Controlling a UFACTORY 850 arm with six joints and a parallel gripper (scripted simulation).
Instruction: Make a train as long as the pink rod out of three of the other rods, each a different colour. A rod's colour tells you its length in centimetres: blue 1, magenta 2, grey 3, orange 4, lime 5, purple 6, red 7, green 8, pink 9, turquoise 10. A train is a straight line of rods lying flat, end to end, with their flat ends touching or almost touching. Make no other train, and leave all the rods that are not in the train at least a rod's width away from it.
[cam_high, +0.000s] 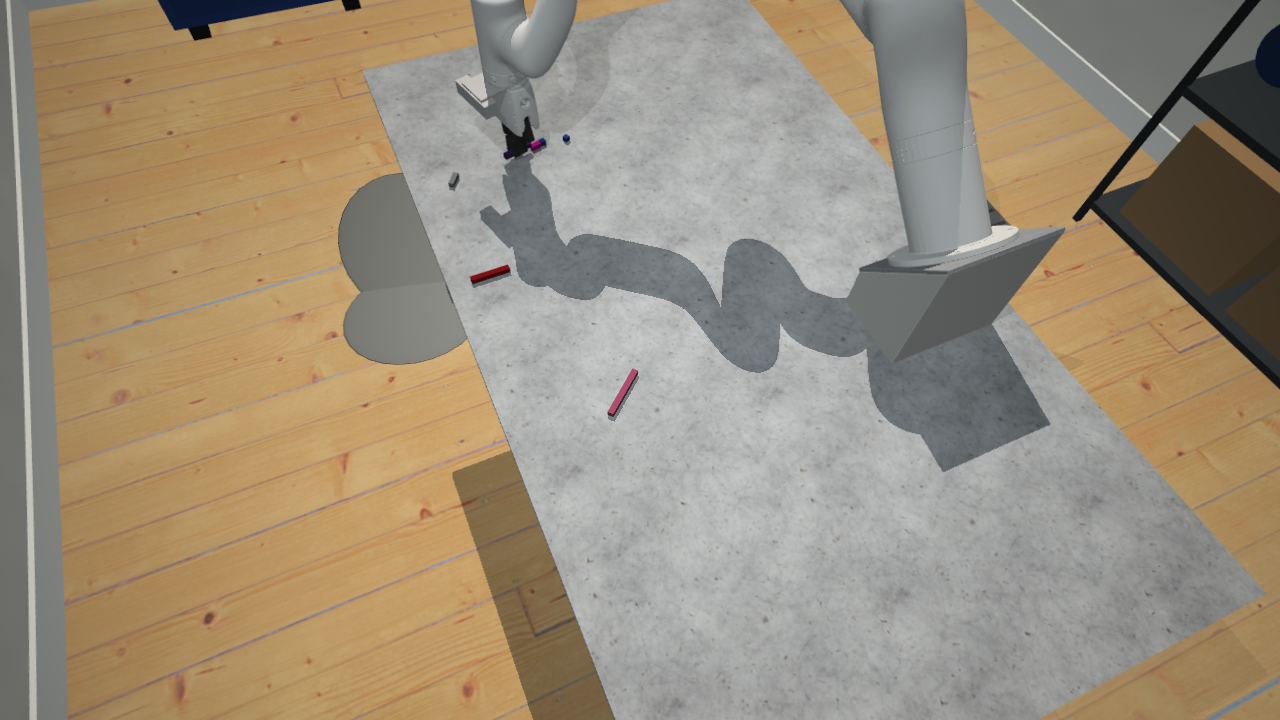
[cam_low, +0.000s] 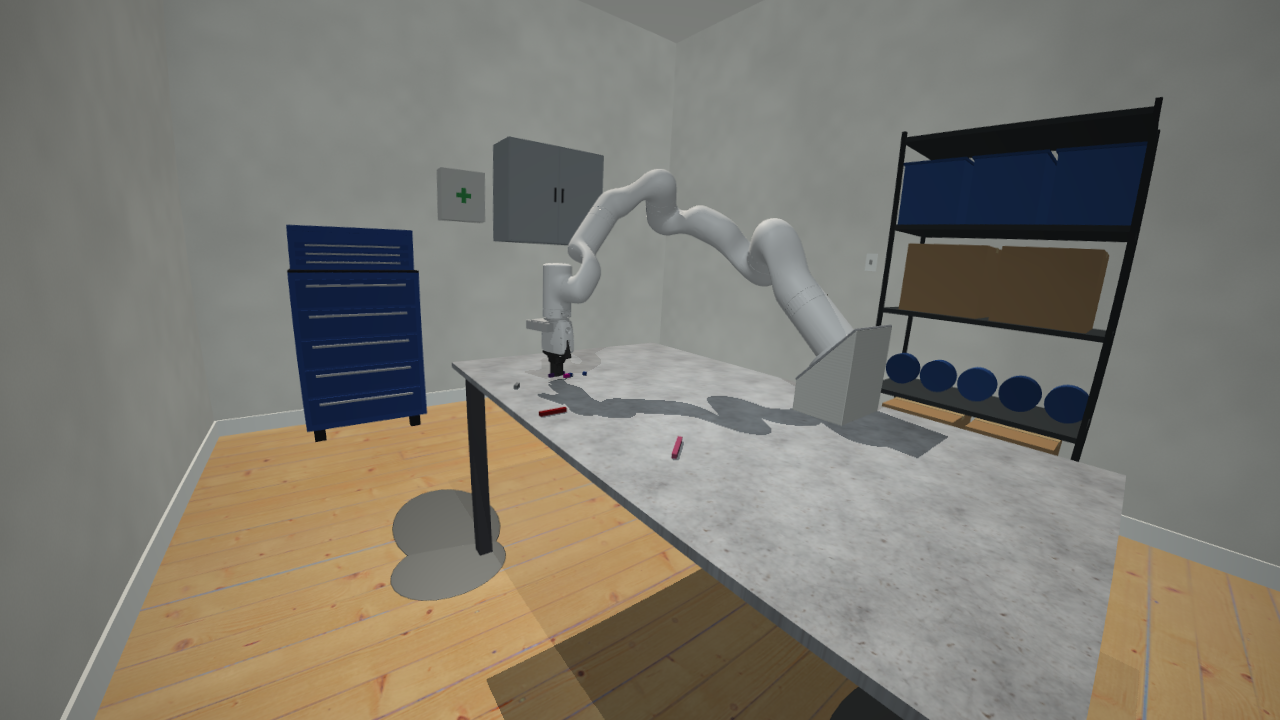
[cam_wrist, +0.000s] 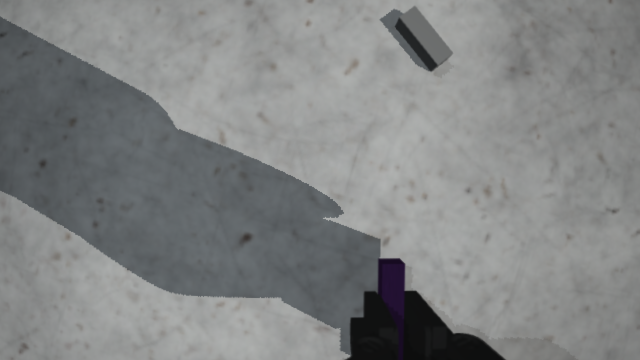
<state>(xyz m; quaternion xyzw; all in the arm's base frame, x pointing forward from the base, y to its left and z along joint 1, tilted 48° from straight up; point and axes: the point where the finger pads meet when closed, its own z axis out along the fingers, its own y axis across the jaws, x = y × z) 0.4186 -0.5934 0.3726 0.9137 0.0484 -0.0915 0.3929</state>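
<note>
Right now my hand is 20 mm above the purple rod. From my hand the other things lie so: magenta rod: 40 mm behind, 30 mm below, 10 mm to the right; then grey rod: 140 mm ahead, 30 mm below; then red rod: 250 mm to the left, 180 mm ahead, 30 mm below.
</note>
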